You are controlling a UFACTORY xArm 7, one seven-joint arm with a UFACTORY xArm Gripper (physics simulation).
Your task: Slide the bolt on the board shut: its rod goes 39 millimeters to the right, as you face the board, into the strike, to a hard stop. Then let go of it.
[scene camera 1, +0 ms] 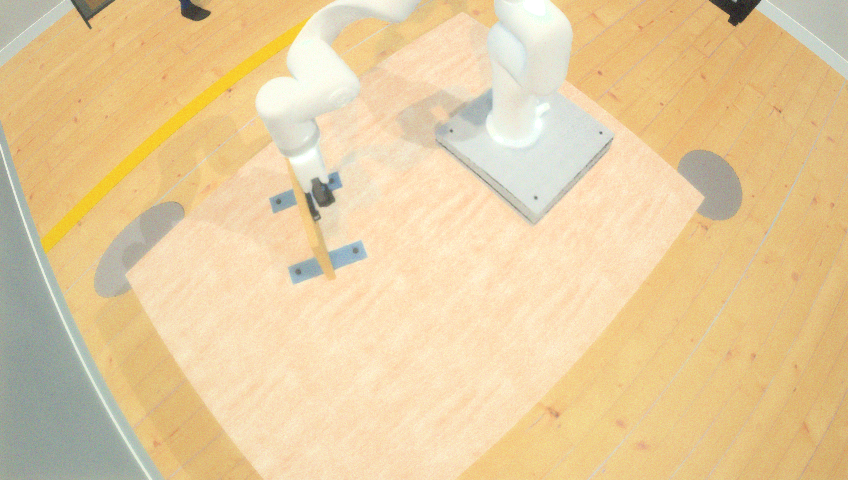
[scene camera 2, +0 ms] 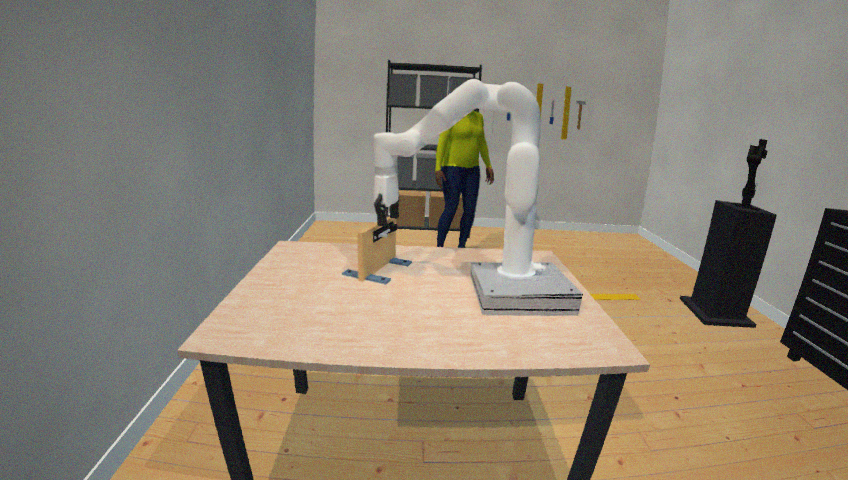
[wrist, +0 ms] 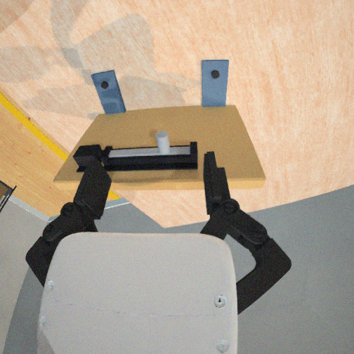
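Where they show: gripper, between the fingertips: (scene camera 1: 320,182) (scene camera 2: 388,221); arm's base, origin of its link: (scene camera 1: 513,126) (scene camera 2: 516,273).
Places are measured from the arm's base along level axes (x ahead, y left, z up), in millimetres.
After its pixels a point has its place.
Note:
A tan board (scene camera 1: 324,255) {x 501, y 60, z 61 mm} (scene camera 2: 370,252) {x 487, y 8, z 28 mm} (wrist: 215,130) stands upright on the table. Its black bolt housing (scene camera 1: 314,214) {x 477, y -11, z 87 mm} (wrist: 150,162) carries a grey rod (wrist: 130,151) with a light, round knob (wrist: 162,142). In the wrist view the black strike (wrist: 89,153) is left of the housing, a small gap away, partly covered by a finger. My gripper (scene camera 1: 323,201) (scene camera 2: 387,215) {x 438, y -39, z 126 mm} (wrist: 151,166) is open and empty, close above the bolt at the board's upper edge. In the wrist view its fingers appear either side of the housing, with the knob's image between and slightly beyond the tips.
Blue feet (scene camera 1: 348,254) {x 452, y 33, z -52 mm} (scene camera 2: 374,278) {x 465, y 37, z -52 mm} (wrist: 215,87) with dark screws hold the board to the table (scene camera 1: 416,333) {x 429, y 248, z -59 mm} (scene camera 2: 416,333) {x 273, y 341, z -60 mm}. The arm's grey base plate (scene camera 1: 529,172) {x 52, y 115, z 3 mm} (scene camera 2: 529,288) {x -31, y 132, z 8 mm} is right of the board in both scene views. A person (scene camera 2: 462,148) stands behind the table.

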